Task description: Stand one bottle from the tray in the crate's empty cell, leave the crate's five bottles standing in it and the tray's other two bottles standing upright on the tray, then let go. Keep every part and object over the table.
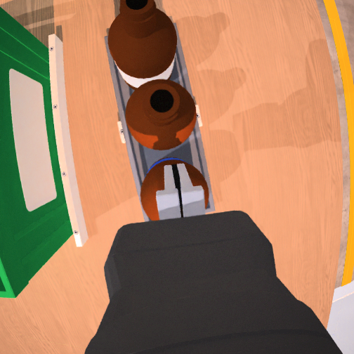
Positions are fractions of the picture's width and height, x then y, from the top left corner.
my gripper: 0.50,0.50
bottle: 0.45,0.32
bottle: 0.44,0.50
white strip: 0.16,0.23
